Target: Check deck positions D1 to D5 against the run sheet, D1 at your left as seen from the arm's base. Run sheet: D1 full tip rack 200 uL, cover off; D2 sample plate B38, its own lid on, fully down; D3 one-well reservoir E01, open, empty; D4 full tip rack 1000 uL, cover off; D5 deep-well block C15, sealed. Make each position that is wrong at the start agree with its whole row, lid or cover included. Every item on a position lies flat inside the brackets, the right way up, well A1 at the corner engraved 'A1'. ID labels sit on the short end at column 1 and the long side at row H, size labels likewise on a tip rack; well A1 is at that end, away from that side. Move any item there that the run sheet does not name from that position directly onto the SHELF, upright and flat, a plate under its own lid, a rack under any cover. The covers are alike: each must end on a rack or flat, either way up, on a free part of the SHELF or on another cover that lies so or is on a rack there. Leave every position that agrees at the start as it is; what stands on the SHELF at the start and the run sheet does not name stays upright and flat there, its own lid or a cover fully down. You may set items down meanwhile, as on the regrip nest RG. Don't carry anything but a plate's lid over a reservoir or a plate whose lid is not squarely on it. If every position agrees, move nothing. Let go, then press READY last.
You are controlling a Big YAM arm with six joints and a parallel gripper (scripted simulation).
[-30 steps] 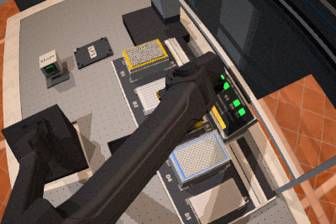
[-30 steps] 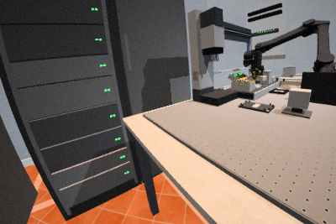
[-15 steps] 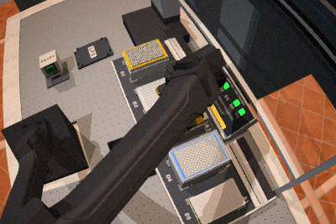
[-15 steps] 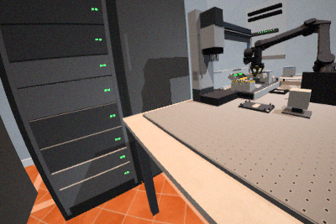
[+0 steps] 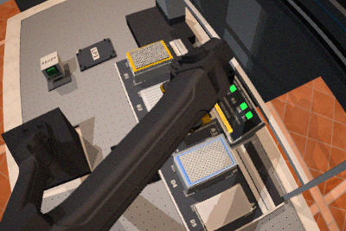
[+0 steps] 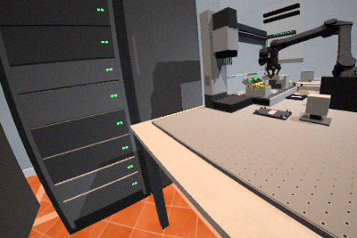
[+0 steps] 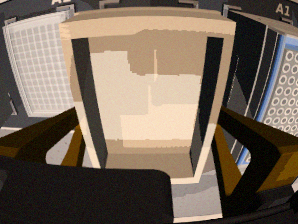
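Now: the blue-framed tip rack 20 mm ahead of my hand, 120 mm to the right of it and 30 mm below it. From my hand the other things lie so: one-well reservoir: 10 mm below; then yellow-framed tip rack: 20 mm behind, 250 mm to the left, 60 mm below; then black regrip nest: 160 mm behind, 30 mm to the right, 140 mm below.
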